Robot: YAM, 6 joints.
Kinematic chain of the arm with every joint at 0, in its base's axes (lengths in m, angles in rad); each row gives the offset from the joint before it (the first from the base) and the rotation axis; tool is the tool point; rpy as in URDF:
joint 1: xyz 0 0 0.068 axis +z
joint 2: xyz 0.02 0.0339 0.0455 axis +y
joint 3: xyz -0.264 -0.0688 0 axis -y
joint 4: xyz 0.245 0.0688 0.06 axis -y
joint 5: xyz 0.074 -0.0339 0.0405 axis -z
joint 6: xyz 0.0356 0 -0.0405 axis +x
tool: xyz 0 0 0 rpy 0 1.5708 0
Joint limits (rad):
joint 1: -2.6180..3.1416
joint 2: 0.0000..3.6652
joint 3: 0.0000..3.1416
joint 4: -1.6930..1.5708
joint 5: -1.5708..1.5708
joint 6: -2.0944..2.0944
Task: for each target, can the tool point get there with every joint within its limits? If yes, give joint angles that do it. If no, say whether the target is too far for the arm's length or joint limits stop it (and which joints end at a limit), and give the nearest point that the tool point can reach.
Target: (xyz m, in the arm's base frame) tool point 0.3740 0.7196 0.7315
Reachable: no: too far | nearest point 0.2367 0.4553 0.4988 | short by 0.378 m
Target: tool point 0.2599 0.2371 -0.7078
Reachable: no: too far | nearest point 0.2232 0.2037 -0.3764 | short by 0.335 m
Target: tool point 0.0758 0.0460 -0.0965
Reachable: yes | joints 0.9045 2.9151 0.3273 0.8247 1.0688 0.4288
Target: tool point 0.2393 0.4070 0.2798
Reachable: yes | joints 1.1110 2.2234 2.1086 -0.9625 1.2530 -1.5081
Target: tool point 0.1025 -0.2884 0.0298
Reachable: yes | joints -1.2167 2.1352 0.5384 1.0130 0.1080 -1.4714
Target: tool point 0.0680 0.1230 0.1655
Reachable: yes | joints 1.3109 1.3646 0.5642 -1.3100 1.2769 -0.5821
